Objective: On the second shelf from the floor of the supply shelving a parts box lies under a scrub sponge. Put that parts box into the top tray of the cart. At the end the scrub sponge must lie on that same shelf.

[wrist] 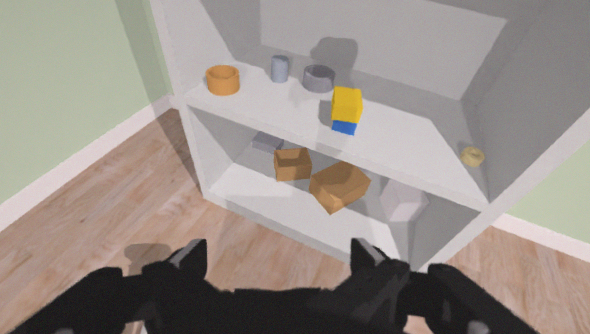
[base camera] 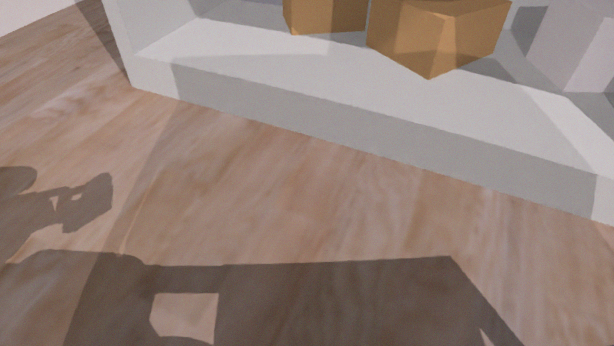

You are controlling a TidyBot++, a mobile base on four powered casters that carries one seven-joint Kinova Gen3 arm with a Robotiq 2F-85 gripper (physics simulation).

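Frame: origin at the arm's base, x ahead, y left, z up, level; centimetres.
Where they show: gripper, between the fingertips: (wrist: pixel 279 254).
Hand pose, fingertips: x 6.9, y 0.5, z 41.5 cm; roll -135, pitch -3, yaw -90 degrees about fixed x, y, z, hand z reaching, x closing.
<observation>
Things, the pixels of their top centre, and the offset from my fingertips. Level surfaces: height alone.
- yellow scrub sponge, centre of its top: (wrist: pixel 348 96) dx +50.6, dy -17.5, dz -19.3 cm
- blue parts box, centre of its top: (wrist: pixel 348 111) dx +50.7, dy -18.8, dz -23.8 cm
- second shelf, height of its surface: dz -27.8 cm
- orange bowl, centre of its top: (wrist: pixel 222 72) dx +65.8, dy +16.8, dz -22.8 cm
- blue-grey cylinder, centre of its top: (wrist: pixel 280 58) dx +73.1, dy -0.1, dz -20.8 cm
- grey bowl, centre of its top: (wrist: pixel 319 71) dx +70.7, dy -12.7, dz -23.0 cm
- tan ring, centre of its top: (wrist: pixel 474 153) dx +38.2, dy -49.9, dz -25.3 cm
The yellow scrub sponge (wrist: pixel 346 104) lies on top of the blue parts box (wrist: pixel 344 127) near the front edge of the second shelf (wrist: pixel 280 106), right of the shelf's middle in the wrist view. The sponge covers the box's top, so a blue strip of the box shows below it. My gripper (wrist: pixel 279 254) is open, with nothing between its fingers, in front of the shelving and apart from the sponge and box. The cart does not show in either view.
The supply shelving (wrist: pixel 172 65) (base camera: pixel 350 125) stands ahead. An orange bowl (wrist: pixel 223 81), a blue-grey cylinder (wrist: pixel 280 69), a grey bowl (wrist: pixel 318 79) and a tan ring (wrist: pixel 472 162) share the second shelf. Two brown bins (wrist: pixel 293 170) (wrist: pixel 337 187) (base camera: pixel 327 17) (base camera: pixel 430 37) stand on the bottom shelf.
</observation>
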